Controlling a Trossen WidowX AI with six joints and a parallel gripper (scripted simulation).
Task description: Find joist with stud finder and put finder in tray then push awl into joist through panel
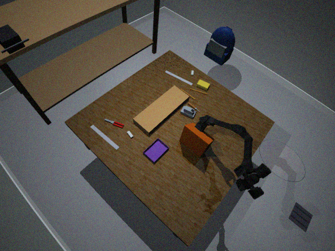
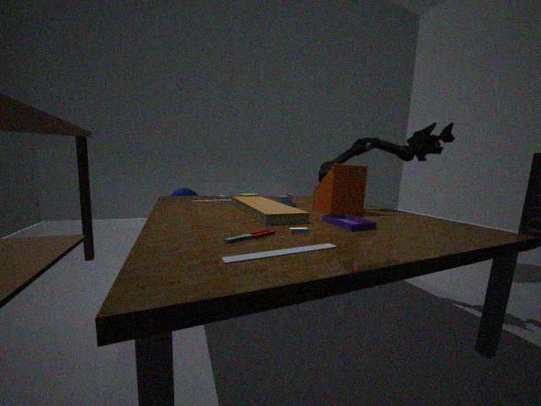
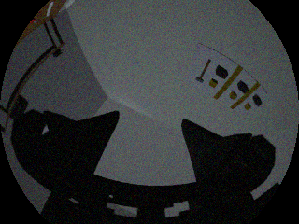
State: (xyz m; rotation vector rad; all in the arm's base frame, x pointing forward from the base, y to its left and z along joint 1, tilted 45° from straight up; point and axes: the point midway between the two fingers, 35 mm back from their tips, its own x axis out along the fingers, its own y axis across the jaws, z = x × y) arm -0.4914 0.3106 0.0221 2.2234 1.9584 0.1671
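The stud finder lies 64 cm ahead of my gripper tip, 35 cm to the right of it and 41 cm below it. Round my gripper tip: awl (65 cm ahead, 43 cm to the right, 45 cm below); yellow block (80 cm ahead, 68 cm to the right, 44 cm below); purple tray (55 cm ahead, 10 cm to the left, 44 cm below).
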